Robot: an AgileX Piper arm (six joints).
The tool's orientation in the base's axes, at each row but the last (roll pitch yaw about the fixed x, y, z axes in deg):
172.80 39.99 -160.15
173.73 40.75 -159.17
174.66 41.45 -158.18
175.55 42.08 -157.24
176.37 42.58 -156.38
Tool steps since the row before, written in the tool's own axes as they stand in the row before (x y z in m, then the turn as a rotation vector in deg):
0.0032 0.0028 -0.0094 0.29 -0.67 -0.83
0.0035 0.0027 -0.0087 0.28 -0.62 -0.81
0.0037 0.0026 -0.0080 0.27 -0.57 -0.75
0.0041 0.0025 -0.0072 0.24 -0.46 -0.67
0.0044 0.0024 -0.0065 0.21 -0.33 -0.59
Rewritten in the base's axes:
-0.0087 -0.0014 0.0054 -0.39 -0.96 0.38
-0.0086 -0.0014 0.0045 -0.40 -0.91 0.38
-0.0083 -0.0013 0.0037 -0.38 -0.84 0.34
-0.0081 -0.0013 0.0027 -0.36 -0.70 0.31
-0.0079 -0.0013 0.0019 -0.35 -0.55 0.28

